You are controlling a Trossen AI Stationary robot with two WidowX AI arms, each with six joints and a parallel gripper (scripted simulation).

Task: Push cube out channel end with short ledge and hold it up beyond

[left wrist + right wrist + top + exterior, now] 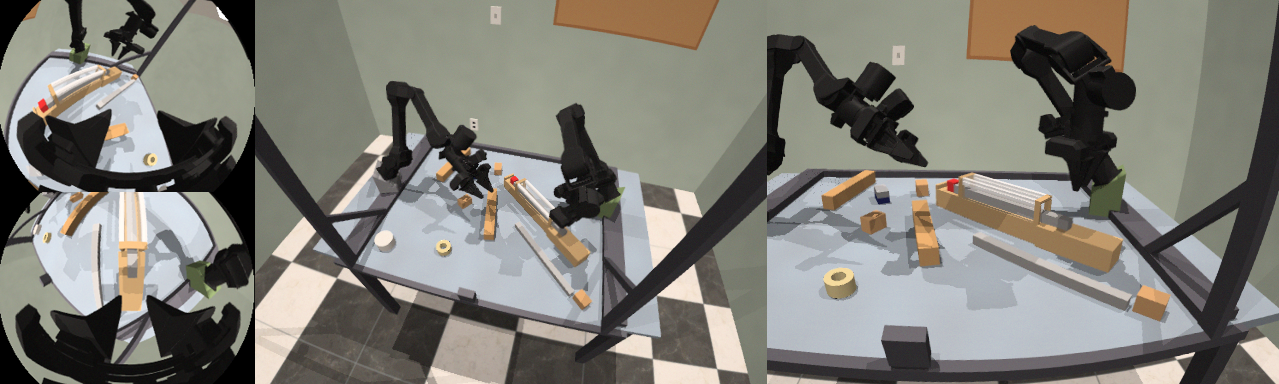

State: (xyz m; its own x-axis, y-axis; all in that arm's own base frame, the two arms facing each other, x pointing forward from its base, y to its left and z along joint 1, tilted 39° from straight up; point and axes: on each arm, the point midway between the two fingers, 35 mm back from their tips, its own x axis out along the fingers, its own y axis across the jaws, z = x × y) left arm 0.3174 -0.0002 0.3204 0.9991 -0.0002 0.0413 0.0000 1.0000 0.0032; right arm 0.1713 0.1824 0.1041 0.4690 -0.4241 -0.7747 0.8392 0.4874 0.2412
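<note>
Right now my right hand is 250 mm short of the red cube, 210 mm to the right of it and 110 mm above it. From my right hand the other things lie so: yellow ring: 420 mm to the left, 150 mm below, 80 mm behind; then wooden channel: 130 mm ahead, 110 mm to the left, 110 mm below; then long grey bar: 160 mm below, 80 mm to the left, 60 mm behind.
</note>
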